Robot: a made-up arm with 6 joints. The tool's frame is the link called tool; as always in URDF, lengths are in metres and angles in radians. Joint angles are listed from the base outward. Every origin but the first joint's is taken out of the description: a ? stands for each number. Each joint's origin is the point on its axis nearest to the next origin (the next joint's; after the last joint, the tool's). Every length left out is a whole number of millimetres.
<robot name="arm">
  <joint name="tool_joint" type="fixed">
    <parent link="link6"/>
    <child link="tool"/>
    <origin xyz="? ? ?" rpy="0 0 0"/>
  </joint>
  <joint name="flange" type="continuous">
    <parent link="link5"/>
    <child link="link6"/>
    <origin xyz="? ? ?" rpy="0 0 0"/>
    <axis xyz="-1 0 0"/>
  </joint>
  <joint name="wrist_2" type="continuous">
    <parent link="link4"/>
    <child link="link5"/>
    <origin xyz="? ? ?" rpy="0 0 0"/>
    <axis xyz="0 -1 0"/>
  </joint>
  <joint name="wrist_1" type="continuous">
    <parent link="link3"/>
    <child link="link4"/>
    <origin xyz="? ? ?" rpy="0 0 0"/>
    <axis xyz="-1 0 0"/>
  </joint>
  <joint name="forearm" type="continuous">
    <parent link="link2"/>
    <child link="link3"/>
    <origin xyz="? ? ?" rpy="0 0 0"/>
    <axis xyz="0 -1 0"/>
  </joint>
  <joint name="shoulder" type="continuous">
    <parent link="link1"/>
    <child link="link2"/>
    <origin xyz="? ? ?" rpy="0 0 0"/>
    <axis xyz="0 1 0"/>
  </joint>
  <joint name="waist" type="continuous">
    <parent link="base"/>
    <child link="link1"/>
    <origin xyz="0 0 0.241" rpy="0 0 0"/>
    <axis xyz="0 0 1"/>
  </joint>
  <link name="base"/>
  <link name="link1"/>
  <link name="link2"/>
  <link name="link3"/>
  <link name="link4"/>
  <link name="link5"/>
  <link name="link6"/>
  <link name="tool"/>
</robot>
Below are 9 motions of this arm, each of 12 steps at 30 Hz.
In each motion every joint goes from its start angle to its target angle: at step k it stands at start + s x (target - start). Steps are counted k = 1, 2, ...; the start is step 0. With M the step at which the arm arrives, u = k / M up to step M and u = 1 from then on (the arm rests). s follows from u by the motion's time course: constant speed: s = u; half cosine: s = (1 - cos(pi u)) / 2; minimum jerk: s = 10 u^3 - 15 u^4 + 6 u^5.
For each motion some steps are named. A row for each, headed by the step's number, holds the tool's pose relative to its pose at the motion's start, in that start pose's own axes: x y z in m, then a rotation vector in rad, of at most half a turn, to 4 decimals.
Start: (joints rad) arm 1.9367 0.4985 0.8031 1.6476 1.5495 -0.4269
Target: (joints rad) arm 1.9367 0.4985 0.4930 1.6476 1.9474 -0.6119
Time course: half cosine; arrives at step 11
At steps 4, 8, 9, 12:
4: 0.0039 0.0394 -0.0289 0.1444 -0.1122 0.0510
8: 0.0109 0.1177 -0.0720 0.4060 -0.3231 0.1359
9: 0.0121 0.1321 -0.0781 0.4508 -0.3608 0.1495
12: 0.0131 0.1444 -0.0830 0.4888 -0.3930 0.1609

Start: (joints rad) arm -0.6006 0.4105 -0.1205 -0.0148 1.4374 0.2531
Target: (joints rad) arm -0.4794 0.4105 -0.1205 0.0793 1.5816 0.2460
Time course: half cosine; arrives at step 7
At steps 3, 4, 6, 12:
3: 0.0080 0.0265 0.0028 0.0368 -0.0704 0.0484
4: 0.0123 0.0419 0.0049 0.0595 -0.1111 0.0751
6: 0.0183 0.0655 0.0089 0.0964 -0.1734 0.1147
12: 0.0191 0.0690 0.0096 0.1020 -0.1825 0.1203

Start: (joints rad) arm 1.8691 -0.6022 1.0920 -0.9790 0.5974 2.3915
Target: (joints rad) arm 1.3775 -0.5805 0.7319 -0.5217 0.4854 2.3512
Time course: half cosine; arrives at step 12
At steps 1, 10, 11, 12:
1: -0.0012 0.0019 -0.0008 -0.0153 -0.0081 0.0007
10: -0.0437 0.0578 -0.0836 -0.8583 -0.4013 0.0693
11: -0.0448 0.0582 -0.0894 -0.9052 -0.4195 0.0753
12: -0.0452 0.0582 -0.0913 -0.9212 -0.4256 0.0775

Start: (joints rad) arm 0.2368 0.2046 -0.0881 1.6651 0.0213 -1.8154
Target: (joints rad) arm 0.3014 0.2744 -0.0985 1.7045 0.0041 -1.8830
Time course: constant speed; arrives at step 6
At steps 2, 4, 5, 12:
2: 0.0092 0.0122 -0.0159 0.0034 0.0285 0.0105
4: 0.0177 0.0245 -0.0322 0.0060 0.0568 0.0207
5: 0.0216 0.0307 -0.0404 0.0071 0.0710 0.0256
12: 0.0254 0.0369 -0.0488 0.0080 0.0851 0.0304

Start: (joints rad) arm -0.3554 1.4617 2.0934 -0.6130 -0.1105 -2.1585
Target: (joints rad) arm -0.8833 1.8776 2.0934 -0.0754 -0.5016 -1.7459
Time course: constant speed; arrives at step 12
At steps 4, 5, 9, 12:
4: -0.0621 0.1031 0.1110 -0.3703 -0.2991 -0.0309
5: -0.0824 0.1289 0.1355 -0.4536 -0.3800 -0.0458
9: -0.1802 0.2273 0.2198 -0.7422 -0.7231 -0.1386
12: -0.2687 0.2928 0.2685 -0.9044 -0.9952 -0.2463

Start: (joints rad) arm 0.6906 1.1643 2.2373 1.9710 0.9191 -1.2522
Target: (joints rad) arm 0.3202 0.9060 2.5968 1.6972 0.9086 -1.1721
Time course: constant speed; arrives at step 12
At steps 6, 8, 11, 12:
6: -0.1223 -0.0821 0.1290 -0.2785 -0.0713 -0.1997
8: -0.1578 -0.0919 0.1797 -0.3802 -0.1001 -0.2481
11: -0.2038 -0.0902 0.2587 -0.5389 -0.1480 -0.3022
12: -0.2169 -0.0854 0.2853 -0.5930 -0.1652 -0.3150

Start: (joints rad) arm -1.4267 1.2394 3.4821 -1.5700 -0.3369 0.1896
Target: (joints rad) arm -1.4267 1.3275 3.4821 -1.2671 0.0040 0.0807
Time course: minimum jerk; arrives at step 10
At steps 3, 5, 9, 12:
3: -0.0073 -0.0068 0.0033 -0.0249 -0.0492 -0.0382
5: -0.0226 -0.0197 0.0101 -0.0816 -0.1515 -0.1062
9: -0.0451 -0.0353 0.0202 -0.1758 -0.3000 -0.1781
12: -0.0455 -0.0355 0.0204 -0.1775 -0.3026 -0.1791

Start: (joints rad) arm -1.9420 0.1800 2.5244 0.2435 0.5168 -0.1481
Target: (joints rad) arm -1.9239 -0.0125 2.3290 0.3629 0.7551 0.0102
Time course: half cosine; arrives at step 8
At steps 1, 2, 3, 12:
1: 0.0020 -0.0004 0.0006 -0.0098 -0.0085 0.0029
2: 0.0077 -0.0014 0.0025 -0.0375 -0.0328 0.0111
3: 0.0162 -0.0030 0.0055 -0.0787 -0.0694 0.0230
12: 0.0516 -0.0100 0.0209 -0.2500 -0.2278 0.0703

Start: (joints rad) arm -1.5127 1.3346 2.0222 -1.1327 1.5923 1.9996
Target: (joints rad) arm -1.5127 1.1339 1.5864 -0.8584 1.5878 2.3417
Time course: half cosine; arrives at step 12
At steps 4, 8, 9, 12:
4: 0.0013 0.0047 -0.0164 -0.1364 -0.0747 -0.0068
8: 0.0046 0.0077 -0.0479 -0.4028 -0.2279 -0.0302
9: 0.0055 0.0072 -0.0541 -0.4567 -0.2603 -0.0368
12: 0.0067 0.0061 -0.0628 -0.5320 -0.3066 -0.0472

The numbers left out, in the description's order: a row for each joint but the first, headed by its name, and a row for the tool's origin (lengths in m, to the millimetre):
tool: 0 0 0
flange: 0 0 0
wrist_2: 0 -0.135 0
wrist_1: 0.524 0 0
forearm: 0 0 0.254
shoulder: 0 0 0

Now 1 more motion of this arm.
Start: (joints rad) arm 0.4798 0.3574 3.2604 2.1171 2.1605 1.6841
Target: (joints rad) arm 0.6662 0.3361 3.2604 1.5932 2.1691 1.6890
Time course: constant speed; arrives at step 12
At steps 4, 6, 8, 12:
4: -0.0429 -0.0264 0.0103 -0.0900 0.1611 0.0734
6: -0.0631 -0.0411 0.0173 -0.1381 0.2390 0.1113
8: -0.0824 -0.0566 0.0253 -0.1883 0.3151 0.1500
12: -0.1175 -0.0900 0.0447 -0.2951 0.4618 0.2292

